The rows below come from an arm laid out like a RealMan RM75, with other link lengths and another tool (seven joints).
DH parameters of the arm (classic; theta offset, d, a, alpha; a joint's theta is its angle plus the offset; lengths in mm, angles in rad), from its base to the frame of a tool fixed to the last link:
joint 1: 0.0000 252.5 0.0 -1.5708
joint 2: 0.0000 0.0 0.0 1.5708
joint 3: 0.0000 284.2 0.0 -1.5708
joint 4: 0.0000 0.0 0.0 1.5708
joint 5: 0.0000 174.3 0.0 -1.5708
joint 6: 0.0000 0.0 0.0 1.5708
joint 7: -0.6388 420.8 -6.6 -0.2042
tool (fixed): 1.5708 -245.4 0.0 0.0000
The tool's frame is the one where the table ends.
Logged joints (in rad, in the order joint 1, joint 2, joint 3, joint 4, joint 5, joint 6, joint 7), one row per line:
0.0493, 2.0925, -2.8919, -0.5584, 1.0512, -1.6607, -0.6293
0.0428, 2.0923, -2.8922, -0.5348, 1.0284, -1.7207, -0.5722
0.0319, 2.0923, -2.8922, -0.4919, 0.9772, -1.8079, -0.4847
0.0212, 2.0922, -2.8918, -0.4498, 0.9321, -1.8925, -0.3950
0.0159, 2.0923, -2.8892, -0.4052, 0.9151, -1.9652, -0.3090
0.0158, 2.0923, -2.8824, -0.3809, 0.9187, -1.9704, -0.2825
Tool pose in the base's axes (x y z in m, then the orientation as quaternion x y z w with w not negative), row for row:
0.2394, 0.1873, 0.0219, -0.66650, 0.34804, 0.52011, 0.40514
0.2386, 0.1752, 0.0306, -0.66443, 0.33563, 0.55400, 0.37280
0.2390, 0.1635, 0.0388, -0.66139, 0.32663, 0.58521, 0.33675
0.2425, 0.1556, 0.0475, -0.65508, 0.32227, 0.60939, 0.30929
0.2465, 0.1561, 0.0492, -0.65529, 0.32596, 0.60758, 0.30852
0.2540, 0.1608, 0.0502, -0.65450, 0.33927, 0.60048, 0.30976
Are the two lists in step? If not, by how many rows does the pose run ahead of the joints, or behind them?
The pose runs 1 row ahead of the joints: the pose in row i belongs to the joints in row i + 1.
